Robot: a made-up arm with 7 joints. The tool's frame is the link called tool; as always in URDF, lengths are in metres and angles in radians. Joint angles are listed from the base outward. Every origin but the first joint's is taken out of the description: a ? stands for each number. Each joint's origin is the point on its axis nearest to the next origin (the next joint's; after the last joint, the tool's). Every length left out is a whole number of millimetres.
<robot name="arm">
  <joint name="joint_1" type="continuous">
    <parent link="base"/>
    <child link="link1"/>
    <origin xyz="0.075 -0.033 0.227" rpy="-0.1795 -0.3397 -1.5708"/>
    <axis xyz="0 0 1"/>
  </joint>
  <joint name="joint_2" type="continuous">
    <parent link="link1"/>
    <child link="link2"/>
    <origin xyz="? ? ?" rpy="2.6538 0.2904 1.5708"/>
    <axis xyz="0 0 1"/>
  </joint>
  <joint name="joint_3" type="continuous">
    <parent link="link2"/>
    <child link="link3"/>
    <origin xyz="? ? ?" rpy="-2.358 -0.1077 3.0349"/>
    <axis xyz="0 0 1"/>
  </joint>
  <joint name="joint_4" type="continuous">
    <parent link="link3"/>
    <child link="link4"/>
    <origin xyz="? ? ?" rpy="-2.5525 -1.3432 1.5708"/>
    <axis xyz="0 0 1"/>
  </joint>
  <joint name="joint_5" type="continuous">
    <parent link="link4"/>
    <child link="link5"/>
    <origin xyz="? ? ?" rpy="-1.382 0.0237 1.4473"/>
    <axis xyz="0 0 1"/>
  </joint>
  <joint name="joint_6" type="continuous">
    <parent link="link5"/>
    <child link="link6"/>
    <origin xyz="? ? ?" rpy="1.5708 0 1.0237"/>
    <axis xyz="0 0 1"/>
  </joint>
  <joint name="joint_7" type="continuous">
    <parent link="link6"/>
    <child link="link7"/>
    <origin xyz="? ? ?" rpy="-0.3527 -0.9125 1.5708"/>
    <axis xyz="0 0 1"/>
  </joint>
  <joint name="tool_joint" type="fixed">
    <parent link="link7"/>
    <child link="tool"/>
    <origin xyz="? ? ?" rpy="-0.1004 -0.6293 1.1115"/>
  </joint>
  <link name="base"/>
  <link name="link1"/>
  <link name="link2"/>
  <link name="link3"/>
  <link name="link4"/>
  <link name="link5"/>
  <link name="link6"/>
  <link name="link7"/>
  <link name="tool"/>
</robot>
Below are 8 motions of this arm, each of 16 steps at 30 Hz.
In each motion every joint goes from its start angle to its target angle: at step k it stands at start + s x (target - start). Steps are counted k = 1, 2, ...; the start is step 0. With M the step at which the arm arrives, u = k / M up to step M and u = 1 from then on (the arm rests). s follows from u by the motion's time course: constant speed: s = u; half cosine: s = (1 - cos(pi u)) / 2; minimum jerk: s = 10 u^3 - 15 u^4 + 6 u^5.
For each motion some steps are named. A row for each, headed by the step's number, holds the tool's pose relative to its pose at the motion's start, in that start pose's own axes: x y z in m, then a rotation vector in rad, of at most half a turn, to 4 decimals.
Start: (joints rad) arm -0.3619 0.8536 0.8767 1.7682 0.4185 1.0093 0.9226
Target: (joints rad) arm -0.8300 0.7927 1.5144 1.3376 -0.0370 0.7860 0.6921
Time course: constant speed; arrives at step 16
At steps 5, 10, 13, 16:
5: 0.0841 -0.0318 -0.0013 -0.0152 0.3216 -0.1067
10: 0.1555 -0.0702 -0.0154 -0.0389 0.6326 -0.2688
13: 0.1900 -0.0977 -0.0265 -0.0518 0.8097 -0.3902
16: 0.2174 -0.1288 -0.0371 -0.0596 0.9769 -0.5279

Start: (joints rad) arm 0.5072 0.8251 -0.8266 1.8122 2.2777 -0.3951 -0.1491
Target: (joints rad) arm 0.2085 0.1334 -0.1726 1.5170 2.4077 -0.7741 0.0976
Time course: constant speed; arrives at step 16
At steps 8, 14, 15, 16:
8: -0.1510 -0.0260 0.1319 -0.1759 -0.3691 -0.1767
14: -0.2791 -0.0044 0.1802 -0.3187 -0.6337 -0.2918
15: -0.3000 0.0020 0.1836 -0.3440 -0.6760 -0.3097
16: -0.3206 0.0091 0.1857 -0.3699 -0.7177 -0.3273

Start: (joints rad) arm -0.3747 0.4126 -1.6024 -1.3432 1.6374 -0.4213 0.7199
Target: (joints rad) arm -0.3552 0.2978 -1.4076 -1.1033 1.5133 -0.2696 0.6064
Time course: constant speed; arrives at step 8
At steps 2, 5, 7, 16:
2: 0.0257 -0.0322 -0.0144 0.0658 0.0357 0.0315
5: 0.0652 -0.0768 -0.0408 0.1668 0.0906 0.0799
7: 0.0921 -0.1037 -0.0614 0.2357 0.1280 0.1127
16: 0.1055 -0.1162 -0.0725 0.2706 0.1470 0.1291

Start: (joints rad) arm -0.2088 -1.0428 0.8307 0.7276 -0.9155 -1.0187 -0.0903
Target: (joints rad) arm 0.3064 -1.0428 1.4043 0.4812 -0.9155 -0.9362 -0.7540
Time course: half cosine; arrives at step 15
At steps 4, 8, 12, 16:
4: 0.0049 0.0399 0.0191 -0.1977 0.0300 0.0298
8: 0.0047 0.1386 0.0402 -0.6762 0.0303 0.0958
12: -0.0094 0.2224 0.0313 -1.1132 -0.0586 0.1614
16: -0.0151 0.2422 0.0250 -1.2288 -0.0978 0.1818

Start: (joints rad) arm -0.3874 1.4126 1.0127 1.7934 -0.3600 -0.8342 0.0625
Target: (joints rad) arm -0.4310 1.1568 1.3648 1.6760 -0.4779 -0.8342 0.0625
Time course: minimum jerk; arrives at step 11
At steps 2, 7, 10, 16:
2: 0.0044 0.0027 0.0011 -0.0068 0.0251 0.0064
7: 0.0790 0.0490 0.0041 -0.1155 0.4163 0.1248
10: 0.1071 0.0678 -0.0024 -0.1549 0.5564 0.1753
16: 0.1079 0.0683 -0.0026 -0.1559 0.5600 0.1766

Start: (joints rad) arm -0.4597 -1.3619 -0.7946 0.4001 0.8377 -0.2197 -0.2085
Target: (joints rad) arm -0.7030 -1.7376 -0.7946 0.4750 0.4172 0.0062 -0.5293
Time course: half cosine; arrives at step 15
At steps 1, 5, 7, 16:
1: 0.0003 0.0006 0.0009 -0.0021 0.0015 0.0017
5: 0.0063 0.0131 0.0199 -0.0414 0.0346 0.0379
7: 0.0111 0.0236 0.0347 -0.0660 0.0629 0.0675
16: 0.0241 0.0522 0.0727 -0.0971 0.1472 0.1458

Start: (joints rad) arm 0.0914 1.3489 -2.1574 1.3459 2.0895 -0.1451 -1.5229
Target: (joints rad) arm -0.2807 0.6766 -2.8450 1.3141 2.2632 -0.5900 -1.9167
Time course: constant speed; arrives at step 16
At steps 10, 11, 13, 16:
10: 0.0230 -0.0044 0.0024 -0.4907 0.2381 -0.2033
11: 0.0232 -0.0048 0.0005 -0.5386 0.2580 -0.2155
13: 0.0222 -0.0055 -0.0043 -0.6337 0.2950 -0.2350
16: 0.0167 -0.0062 -0.0142 -0.7744 0.3424 -0.2515

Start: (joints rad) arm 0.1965 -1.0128 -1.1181 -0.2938 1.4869 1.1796 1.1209
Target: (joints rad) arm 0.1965 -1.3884 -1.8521 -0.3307 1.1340 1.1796 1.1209
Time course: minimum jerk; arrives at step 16
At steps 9, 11, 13, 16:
9: 0.0942 -0.0463 0.0358 0.0414 0.1913 -0.1030
11: 0.1256 -0.0679 0.0386 0.0610 0.2599 -0.1353
13: 0.1453 -0.0831 0.0379 0.0749 0.3051 -0.1555
16: 0.1525 -0.0890 0.0371 0.0803 0.3220 -0.1628

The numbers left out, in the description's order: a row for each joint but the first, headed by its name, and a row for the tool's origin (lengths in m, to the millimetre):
joint_2: -0.051 0.051 0
joint_3: 0.355 -0.102 0
joint_4: 0.118 -0.146 0
joint_5: 0.001 0.001 0
joint_6: 0.107 -0.1 0
joint_7: -0.034 -0.061 0
tool: -0.019 -0.101 0

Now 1 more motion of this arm.
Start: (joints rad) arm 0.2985 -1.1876 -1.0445 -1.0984 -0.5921 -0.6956 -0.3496
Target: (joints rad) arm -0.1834 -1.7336 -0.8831 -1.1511 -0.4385 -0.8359 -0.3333
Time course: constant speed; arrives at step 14
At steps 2, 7, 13, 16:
2: -0.0001 -0.0096 -0.0042 -0.0281 0.0010 0.0181
7: 0.0024 -0.0397 -0.0139 -0.0834 0.0019 0.0641
13: 0.0120 -0.0850 -0.0251 -0.1207 0.0019 0.1178
16: 0.0143 -0.0933 -0.0271 -0.1238 0.0020 0.1262

